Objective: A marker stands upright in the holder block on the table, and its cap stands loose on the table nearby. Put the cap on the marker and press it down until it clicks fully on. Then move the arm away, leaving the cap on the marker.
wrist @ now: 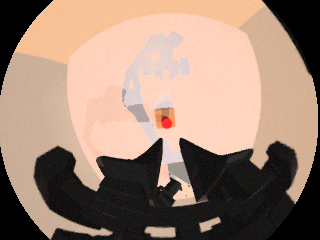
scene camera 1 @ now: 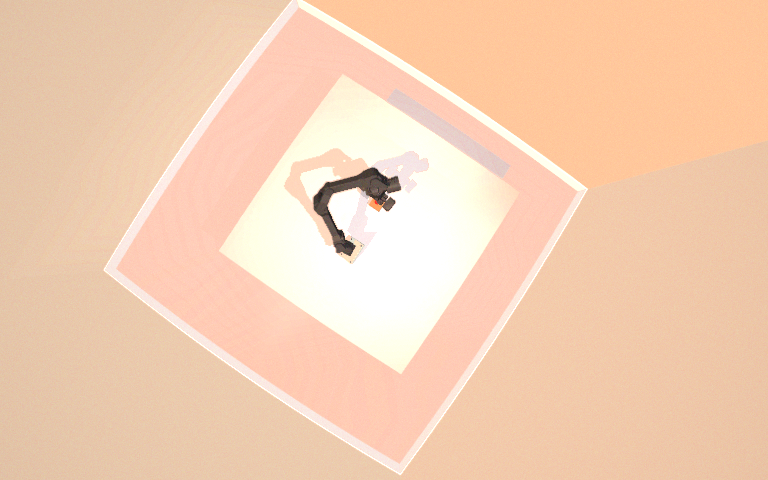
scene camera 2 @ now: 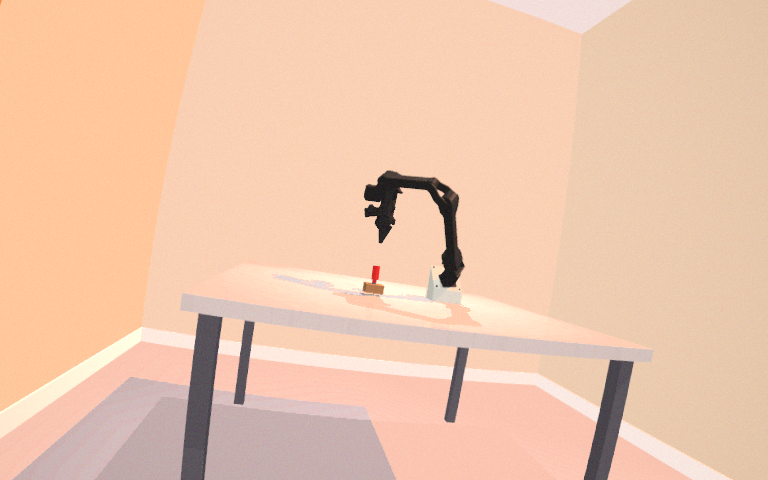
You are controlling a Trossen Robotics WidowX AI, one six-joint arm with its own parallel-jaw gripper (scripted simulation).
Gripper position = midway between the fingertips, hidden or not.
Observation:
I see my gripper (scene camera 2: 380,243).
My gripper also shows in the wrist view (wrist: 171,140).

